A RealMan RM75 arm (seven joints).
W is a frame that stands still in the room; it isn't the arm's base.
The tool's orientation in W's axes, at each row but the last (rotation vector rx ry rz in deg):
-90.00, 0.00, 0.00
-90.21, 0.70, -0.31
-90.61, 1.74, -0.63
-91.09, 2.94, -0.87
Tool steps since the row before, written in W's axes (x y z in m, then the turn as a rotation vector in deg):
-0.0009, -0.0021, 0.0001, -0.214, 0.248, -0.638
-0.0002, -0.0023, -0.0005, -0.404, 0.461, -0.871
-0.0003, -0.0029, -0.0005, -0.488, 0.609, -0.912
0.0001, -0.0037, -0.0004, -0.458, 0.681, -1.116
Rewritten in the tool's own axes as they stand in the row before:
-0.0009, -0.0001, -0.0021, -0.214, 0.638, 0.248
-0.0002, 0.0005, -0.0023, -0.405, 0.871, 0.460
-0.0002, 0.0005, -0.0029, -0.493, 0.911, 0.606
0.0003, 0.0005, -0.0037, -0.461, 1.113, 0.683

